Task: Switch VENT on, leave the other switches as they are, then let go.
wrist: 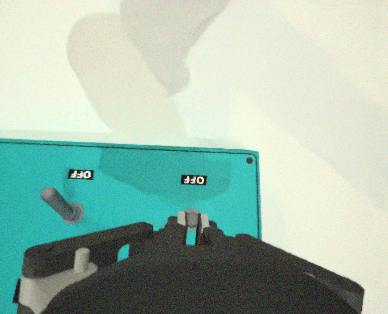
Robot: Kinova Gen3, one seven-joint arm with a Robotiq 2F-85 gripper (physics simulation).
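Frame: origin at the arm's base, x back, y right, z up, level; millimetres.
Where they show: gripper, between the fingertips: point(190, 224).
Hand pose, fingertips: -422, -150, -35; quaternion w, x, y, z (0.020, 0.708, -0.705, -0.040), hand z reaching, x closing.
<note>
Each offset is from my fingertips to the top centre of the thing, as dx, dy, dz. "*": to the spot under its first point. Level surfaces: height alone.
A teal switch panel {dz -61} point(150, 160) fills the lower left and middle of the wrist view. My gripper point(190, 224) is shut on a grey switch lever {-2, -1, +7} point(192, 217), near the panel's right side. The rounded lever tip shows between the two light fingertips, and a strip of teal shows between the fingers below it. An upside-down OFF label {* +26, +2, -54} point(193, 180) is just above this lever. The lever's base and any name label for it are hidden or out of view, so I cannot read whether it is VENT.
A second grey lever {-6, +120, -1} point(61, 205) stands to the left, tilted up and left towards another OFF label {* +17, +121, -55} point(81, 174). Part of a dark label {-89, +113, -14} point(17, 291) shows at the lower left edge. A dark screw {+54, -55, -62} point(249, 160) marks the panel's corner. Shadows fall on the panel and the pale surface beyond.
</note>
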